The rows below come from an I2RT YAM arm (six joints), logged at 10 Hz.
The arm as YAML. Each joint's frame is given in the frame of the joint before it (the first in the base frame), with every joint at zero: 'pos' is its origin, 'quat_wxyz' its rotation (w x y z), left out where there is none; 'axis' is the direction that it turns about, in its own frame. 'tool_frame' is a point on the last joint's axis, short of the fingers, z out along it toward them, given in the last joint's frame.
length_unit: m
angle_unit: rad
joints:
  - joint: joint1
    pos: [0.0, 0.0, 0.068]
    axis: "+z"
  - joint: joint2
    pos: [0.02, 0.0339, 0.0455]
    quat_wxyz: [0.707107, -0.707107, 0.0, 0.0]
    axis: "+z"
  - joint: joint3
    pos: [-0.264, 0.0, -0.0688]
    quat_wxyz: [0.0, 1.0, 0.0, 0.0]
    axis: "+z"
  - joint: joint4
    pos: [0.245, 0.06, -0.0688]
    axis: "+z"
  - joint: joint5
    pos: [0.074, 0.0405, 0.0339]
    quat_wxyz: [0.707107, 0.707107, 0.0, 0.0]
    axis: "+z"
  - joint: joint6
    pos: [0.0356, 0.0, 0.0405]
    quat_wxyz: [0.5, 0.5, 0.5, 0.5]
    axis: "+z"
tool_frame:
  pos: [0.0, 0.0, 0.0]
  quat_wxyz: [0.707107, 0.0, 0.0, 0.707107]
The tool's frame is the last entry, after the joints.
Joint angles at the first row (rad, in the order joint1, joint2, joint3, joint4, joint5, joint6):
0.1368, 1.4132, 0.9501, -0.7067, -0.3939, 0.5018
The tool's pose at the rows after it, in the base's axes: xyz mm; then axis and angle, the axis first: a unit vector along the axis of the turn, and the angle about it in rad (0 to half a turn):
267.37 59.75 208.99 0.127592 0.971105 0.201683 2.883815
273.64 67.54 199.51 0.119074 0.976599 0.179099 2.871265
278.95 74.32 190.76 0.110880 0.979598 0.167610 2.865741
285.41 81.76 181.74 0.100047 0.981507 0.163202 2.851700
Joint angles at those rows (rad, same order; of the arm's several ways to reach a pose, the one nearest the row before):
0.1818, 1.4574, 0.9501, -0.6808, -0.2974, 0.5011
0.2115, 1.4986, 0.9501, -0.6407, -0.2436, 0.5014
0.2340, 1.5364, 0.9500, -0.6041, -0.2153, 0.5011
0.2554, 1.5768, 0.9501, -0.5522, -0.1982, 0.4980

